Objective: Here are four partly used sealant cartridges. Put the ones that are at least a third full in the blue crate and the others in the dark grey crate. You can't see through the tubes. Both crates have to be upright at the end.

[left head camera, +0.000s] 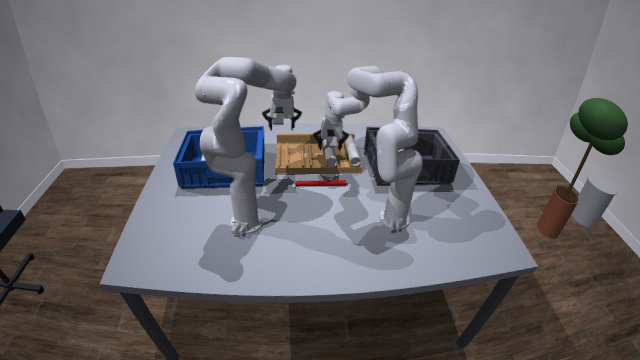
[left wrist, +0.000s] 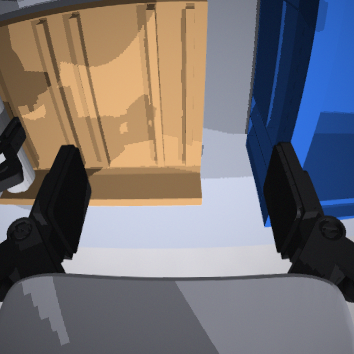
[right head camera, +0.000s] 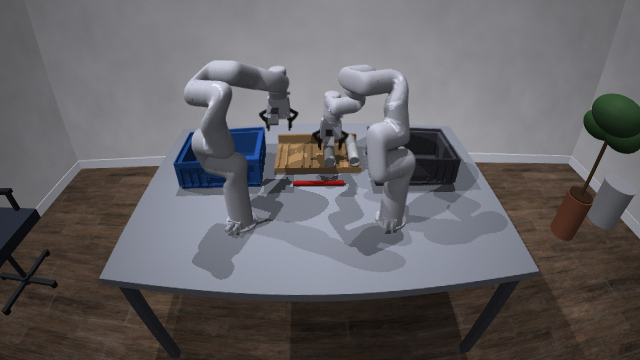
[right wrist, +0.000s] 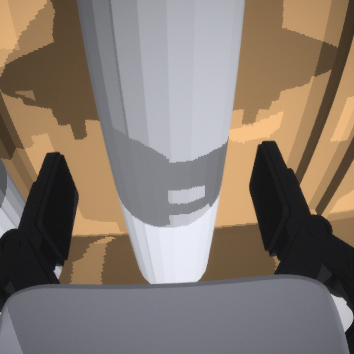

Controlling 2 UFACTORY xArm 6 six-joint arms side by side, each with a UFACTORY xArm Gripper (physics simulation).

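Frame: origin at the left arm's base, x right, y ahead, z up, level; centimetres.
Seen in the pictures: left gripper, fingertip midpoint: [left head camera: 281,129] [left wrist: 175,165] [right head camera: 279,129]; right gripper, fingertip midpoint: [left head camera: 329,148] [right head camera: 329,148] [right wrist: 160,168]; left arm's base, link origin: [left head camera: 246,222] [right head camera: 241,222]; right arm's base, link origin: [left head camera: 394,219] [right head camera: 390,219].
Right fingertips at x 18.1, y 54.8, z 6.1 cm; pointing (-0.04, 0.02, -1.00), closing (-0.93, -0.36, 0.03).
Pixels of each thing's top centre, then the offset from my right fingertips to it.
- grey-white cartridge, top centre: [right wrist: 171,204] [right head camera: 329,145] [left head camera: 329,145] dx -0.1, dy -0.6, dz +2.5 cm
- second cartridge, top centre: [right head camera: 352,144] [left head camera: 352,144] dx +9.9, dy +4.1, dz +2.4 cm
- blue crate, top centre: [left head camera: 220,143] [right head camera: 220,143] dx -45.2, dy -25.4, dz +8.6 cm
- dark grey crate, top centre: [right head camera: 413,141] [left head camera: 412,142] dx +39.0, dy +6.4, dz +8.6 cm
- red bar, top centre: [left head camera: 320,181] [right head camera: 318,181] dx +2.0, dy -21.5, dz -3.9 cm
A grey-white cartridge [left head camera: 330,160] [right head camera: 329,160] [right wrist: 175,100] lies in the wooden tray [left head camera: 300,170] [right head camera: 300,170] [left wrist: 150,201]. My right gripper [left head camera: 330,147] [right head camera: 330,147] [right wrist: 160,168] is open low over it, one finger on each side, with gaps between fingers and tube. A second cartridge [left head camera: 353,152] [right head camera: 353,152] lies at the tray's right end. My left gripper [left head camera: 282,127] [right head camera: 279,128] [left wrist: 175,165] is open and empty, high between the tray and the blue crate [left head camera: 192,175] [right head camera: 200,176] [left wrist: 285,75]. The dark grey crate [left head camera: 442,172] [right head camera: 444,172] stands upright at right, partly hidden by my right arm. The other cartridges cannot be made out.
A red bar [left head camera: 320,183] [right head camera: 318,183] lies on the table in front of the tray. The blue crate stands upright at the left, partly behind my left arm. Low ridges run across the tray's floor. A potted plant [left head camera: 557,212] [right head camera: 571,213] stands on the floor at the right.
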